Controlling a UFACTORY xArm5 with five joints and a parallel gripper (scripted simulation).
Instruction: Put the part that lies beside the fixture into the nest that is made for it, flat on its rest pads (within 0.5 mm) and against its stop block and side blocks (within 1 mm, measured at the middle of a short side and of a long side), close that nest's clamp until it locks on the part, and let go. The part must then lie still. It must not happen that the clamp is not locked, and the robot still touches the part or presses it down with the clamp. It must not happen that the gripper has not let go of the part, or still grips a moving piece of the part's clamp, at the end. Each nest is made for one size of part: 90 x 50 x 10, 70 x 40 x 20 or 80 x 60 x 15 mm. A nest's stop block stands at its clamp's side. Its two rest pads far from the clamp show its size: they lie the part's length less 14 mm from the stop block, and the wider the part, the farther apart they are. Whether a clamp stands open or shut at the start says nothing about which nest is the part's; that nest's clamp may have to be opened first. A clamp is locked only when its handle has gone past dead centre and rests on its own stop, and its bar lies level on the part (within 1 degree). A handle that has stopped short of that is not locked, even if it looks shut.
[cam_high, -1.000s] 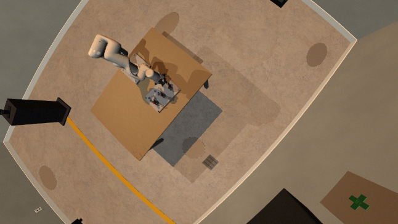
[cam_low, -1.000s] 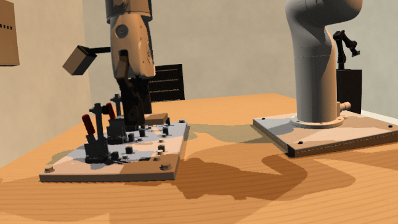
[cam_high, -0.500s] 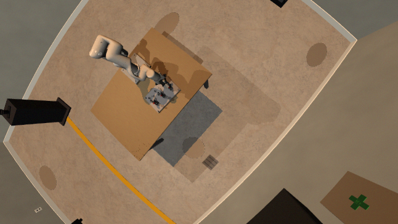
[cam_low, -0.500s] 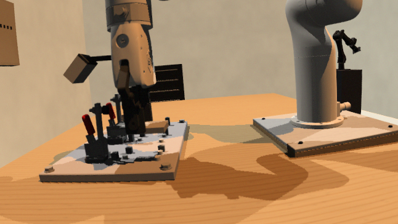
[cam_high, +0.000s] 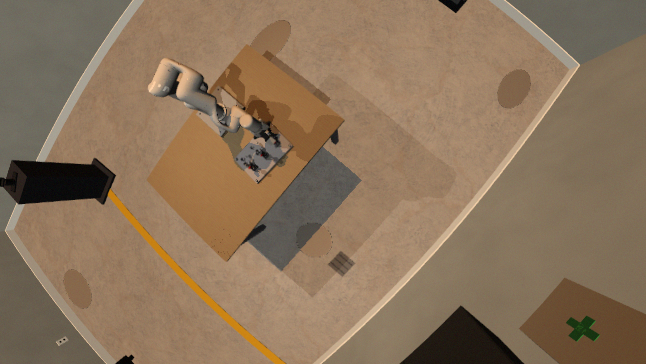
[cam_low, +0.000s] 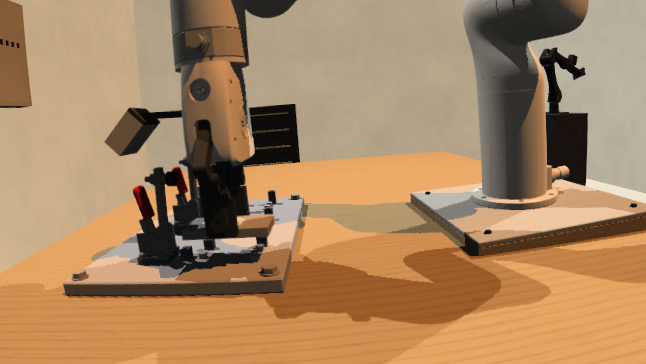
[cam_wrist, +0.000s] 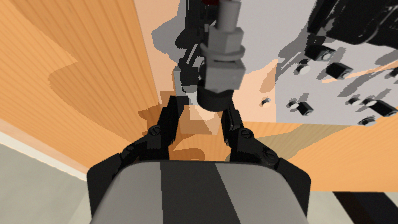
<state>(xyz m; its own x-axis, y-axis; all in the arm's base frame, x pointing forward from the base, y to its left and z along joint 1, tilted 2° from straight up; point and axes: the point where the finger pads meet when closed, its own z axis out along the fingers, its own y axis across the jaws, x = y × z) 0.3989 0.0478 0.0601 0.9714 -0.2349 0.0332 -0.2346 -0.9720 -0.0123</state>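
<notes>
Right now the clamp is 8 cm ahead of my hand, 2 cm to the right of it and 1 cm below it. From my hand the other things lie so: fixture plate (3 cm ahead, 12 cm to the right, 6 cm below); flat tan part (2 cm below).
</notes>
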